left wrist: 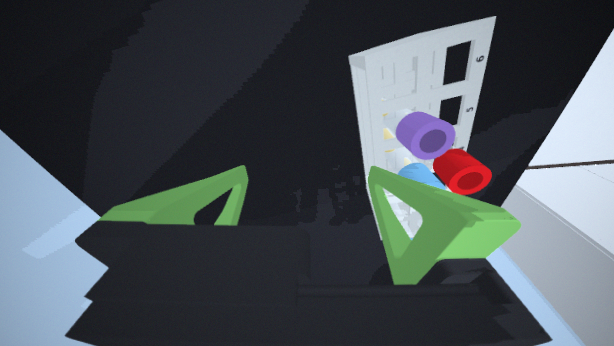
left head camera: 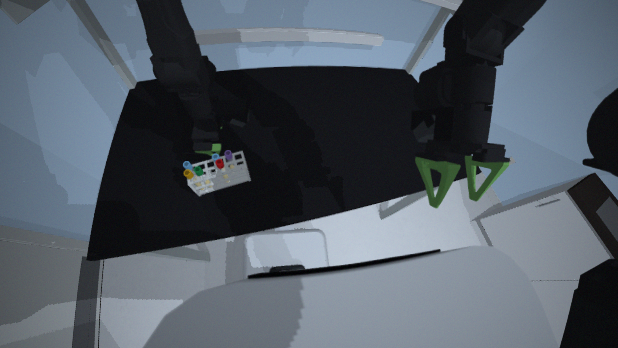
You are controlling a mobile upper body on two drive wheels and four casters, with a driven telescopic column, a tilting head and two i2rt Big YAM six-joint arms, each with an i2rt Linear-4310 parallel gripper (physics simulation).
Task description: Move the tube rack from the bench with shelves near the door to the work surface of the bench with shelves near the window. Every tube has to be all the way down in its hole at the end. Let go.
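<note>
The white tube rack stands on the black work surface, left of centre in the head view. It holds tubes with purple, red, blue, green and yellow caps, plus a second blue cap. How deep they sit is unclear. My left gripper is open at the rack's far long side; one finger overlaps the rack in the wrist view, contact unclear. My right gripper is open and empty, far right.
The pale robot base lies below the bench's near edge. A light rail runs behind the bench, with slanted posts at both sides. A white cabinet stands at the right. A dark object shows at the right edge.
</note>
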